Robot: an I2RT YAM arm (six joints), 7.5 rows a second.
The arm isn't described. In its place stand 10 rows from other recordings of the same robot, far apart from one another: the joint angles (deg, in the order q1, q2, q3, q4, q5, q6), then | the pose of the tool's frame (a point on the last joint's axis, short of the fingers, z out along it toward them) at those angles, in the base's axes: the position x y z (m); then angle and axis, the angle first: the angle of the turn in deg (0 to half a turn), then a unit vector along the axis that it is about.
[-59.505, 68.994, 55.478, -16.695, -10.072, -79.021] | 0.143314, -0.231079, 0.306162, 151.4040, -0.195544, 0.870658, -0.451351
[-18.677, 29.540, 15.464, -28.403, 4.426, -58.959] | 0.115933, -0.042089, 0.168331, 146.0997, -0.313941, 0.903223, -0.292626
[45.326, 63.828, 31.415, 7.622, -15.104, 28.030] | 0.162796, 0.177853, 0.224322, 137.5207, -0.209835, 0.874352, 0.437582
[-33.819, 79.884, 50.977, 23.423, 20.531, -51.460] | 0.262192, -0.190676, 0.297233, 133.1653, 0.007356, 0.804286, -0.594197
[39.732, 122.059, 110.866, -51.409, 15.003, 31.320] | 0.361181, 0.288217, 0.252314, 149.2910, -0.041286, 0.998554, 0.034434
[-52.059, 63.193, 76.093, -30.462, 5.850, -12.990] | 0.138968, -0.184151, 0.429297, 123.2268, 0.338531, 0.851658, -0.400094
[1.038, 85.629, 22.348, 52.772, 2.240, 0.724] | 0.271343, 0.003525, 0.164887, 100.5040, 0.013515, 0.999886, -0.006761
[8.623, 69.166, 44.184, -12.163, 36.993, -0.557] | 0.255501, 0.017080, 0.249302, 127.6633, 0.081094, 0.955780, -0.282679
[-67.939, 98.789, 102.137, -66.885, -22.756, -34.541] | 0.143852, -0.318295, 0.352971, 146.2564, 0.241357, 0.968749, -0.057203
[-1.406, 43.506, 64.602, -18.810, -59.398, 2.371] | 0.128265, 0.027503, 0.443083, 102.8647, -0.431301, 0.784390, 0.445771
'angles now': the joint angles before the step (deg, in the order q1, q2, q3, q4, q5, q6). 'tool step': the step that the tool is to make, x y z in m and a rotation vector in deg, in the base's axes. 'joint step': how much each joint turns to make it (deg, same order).
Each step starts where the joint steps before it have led.
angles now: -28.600 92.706 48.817 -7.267 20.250 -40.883
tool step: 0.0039 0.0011 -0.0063 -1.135 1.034 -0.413
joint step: 0.698 1.521 -0.013 1.184 1.857 -0.068
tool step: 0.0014 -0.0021 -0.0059 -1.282 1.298 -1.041
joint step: -0.010 1.409 0.004 0.973 2.005 -0.292
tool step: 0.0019 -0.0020 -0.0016 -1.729 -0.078 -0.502
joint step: -0.008 0.682 -0.103 1.916 1.473 -0.601
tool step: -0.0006 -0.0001 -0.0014 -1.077 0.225 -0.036
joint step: 0.019 0.070 -0.552 1.234 0.850 -0.701
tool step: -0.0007 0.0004 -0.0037 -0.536 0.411 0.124
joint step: 0.050 0.373 -0.668 1.172 0.464 -0.541
